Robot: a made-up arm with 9 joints. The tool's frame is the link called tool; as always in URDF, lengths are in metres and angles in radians. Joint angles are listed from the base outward.
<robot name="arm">
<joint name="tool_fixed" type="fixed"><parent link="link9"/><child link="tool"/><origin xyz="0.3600 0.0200 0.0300"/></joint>
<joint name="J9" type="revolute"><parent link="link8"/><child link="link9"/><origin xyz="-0.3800 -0.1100 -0.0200"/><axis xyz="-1 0 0"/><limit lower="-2.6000" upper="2.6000"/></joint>
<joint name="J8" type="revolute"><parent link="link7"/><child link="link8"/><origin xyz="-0.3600 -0.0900 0.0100"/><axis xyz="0 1 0"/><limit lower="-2.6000" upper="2.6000"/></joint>
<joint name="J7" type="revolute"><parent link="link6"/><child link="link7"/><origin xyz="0.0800 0.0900 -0.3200"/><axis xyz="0 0 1"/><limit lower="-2.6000" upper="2.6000"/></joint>
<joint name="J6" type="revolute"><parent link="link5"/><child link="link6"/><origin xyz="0.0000 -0.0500 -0.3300"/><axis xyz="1 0 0"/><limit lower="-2.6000" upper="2.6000"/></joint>
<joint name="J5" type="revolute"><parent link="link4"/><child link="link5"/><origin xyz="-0.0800 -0.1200 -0.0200"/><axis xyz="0 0 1"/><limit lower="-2.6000" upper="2.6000"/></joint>
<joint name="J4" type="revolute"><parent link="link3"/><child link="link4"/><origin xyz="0.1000 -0.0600 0.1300"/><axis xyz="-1 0 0"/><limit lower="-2.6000" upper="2.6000"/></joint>
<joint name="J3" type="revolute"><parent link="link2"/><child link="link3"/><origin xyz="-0.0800 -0.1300 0.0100"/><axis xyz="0 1 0"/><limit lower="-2.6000" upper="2.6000"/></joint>
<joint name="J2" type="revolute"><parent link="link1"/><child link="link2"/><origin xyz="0.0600 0.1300 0.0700"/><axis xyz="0 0 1"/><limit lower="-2.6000" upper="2.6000"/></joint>
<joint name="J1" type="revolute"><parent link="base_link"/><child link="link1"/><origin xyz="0.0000 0.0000 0.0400"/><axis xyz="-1 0 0"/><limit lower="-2.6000" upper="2.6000"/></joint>
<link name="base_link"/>
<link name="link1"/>
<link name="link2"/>
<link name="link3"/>
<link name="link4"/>
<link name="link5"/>
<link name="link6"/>
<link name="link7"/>
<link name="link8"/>
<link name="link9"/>
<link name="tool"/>
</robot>
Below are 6 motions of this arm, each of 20 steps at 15 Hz.
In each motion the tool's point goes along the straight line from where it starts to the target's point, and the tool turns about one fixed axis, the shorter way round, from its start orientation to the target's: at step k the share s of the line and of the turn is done. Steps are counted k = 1, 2, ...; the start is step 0. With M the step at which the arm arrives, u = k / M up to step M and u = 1 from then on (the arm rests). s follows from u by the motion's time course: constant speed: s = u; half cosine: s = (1 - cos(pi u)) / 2; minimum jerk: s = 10 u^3 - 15 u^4 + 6 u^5.
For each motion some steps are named. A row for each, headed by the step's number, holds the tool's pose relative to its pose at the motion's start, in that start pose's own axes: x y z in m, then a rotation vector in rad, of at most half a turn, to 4 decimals.
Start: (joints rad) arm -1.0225 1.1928 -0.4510 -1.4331 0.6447 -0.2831 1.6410 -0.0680 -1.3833
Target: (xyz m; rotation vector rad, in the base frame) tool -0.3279 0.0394 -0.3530 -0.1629 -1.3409 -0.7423
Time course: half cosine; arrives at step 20
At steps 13, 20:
13: 0.5309 0.3216 -0.5119 1.0044 -1.1187 0.8648
20: 0.7302 0.4424 -0.7041 1.3816 -1.5389 1.1896

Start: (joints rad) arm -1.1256 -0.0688 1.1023 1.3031 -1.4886 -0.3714 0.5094 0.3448 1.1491
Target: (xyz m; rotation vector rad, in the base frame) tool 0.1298 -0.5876 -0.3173 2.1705 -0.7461 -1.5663
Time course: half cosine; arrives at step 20
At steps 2, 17, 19, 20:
2: 0.0070 -0.0072 0.0016 -0.0386 -0.0023 0.0154
17: 0.2691 -0.2789 0.0633 -1.4917 -0.0894 0.5937
19: 0.2828 -0.2931 0.0665 -1.5680 -0.0940 0.6241
20: 0.2846 -0.2950 0.0669 -1.5777 -0.0945 0.6279

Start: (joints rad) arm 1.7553 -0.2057 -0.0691 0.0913 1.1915 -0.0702 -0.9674 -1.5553 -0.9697
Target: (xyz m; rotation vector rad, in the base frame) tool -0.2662 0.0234 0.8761 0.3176 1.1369 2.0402
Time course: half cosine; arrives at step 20
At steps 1, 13, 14, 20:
1: 0.0016 -0.0024 0.0021 0.0080 -0.0003 0.0044
13: 0.1919 -0.2828 0.2444 0.9481 -0.0381 0.5181
14: 0.2096 -0.3089 0.2669 1.0353 -0.0416 0.5658
20: 0.2640 -0.3890 0.3362 1.3041 -0.0524 0.7127

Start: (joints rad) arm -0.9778 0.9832 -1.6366 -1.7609 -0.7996 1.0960 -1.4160 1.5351 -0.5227
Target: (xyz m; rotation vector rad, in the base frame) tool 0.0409 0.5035 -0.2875 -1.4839 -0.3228 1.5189
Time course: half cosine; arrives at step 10
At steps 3, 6, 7, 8, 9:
3: -0.1555 -0.0345 0.1063 -0.1047 -0.0236 -0.4844
6: -0.4938 -0.1097 0.3376 -0.3325 -0.0751 -1.5381
7: -0.5990 -0.1331 0.4095 -0.4033 -0.0911 -1.8656
8: -0.6824 -0.1516 0.4666 -0.4595 -0.1038 -2.1256
9: -0.7360 -0.1635 0.5032 -0.4956 -0.1119 -2.2925

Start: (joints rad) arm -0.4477 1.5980 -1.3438 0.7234 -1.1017 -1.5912 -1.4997 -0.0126 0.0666
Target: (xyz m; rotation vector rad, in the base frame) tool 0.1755 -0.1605 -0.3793 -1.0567 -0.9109 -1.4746
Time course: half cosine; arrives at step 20
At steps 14, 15, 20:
14: 0.7587 -0.1852 -0.0635 0.0527 -0.9959 0.4984
15: 0.8157 -0.1991 -0.0683 0.0566 -1.0708 0.5358
20: 0.9556 -0.2333 -0.0800 0.0664 -1.2545 0.6278

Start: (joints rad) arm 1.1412 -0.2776 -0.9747 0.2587 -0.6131 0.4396 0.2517 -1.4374 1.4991
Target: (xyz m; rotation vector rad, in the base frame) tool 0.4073 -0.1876 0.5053 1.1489 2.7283 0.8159
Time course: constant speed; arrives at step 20
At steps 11, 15, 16, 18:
11: -0.0031 0.2517 0.0120 0.1101 -0.0788 0.1388
15: -0.0043 0.3432 0.0164 0.1501 -0.1075 0.1892
16: -0.0046 0.3661 0.0175 0.1601 -0.1147 0.2018
18: -0.0052 0.4119 0.0197 0.1801 -0.1290 0.2271

